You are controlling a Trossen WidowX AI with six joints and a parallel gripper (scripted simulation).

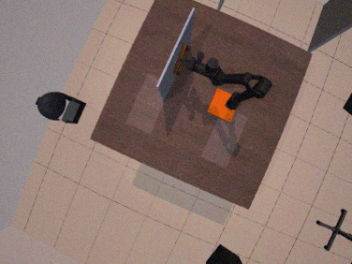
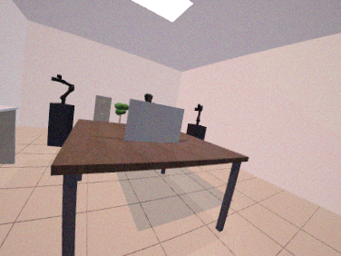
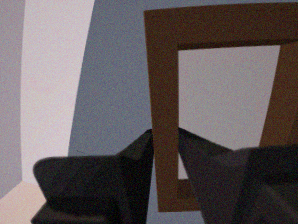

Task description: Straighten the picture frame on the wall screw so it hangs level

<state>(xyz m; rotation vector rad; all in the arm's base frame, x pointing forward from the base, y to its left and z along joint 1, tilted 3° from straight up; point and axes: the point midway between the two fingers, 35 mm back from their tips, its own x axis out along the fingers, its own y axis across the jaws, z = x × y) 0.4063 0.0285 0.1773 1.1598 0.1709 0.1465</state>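
My gripper tip is now 5 cm above the brown picture frame, 2 cm to the left of it and 1 cm short of it. From my gripper tip the other things lie so: wall panel 6 cm below, 2 cm ahead, 1 cm to the right.
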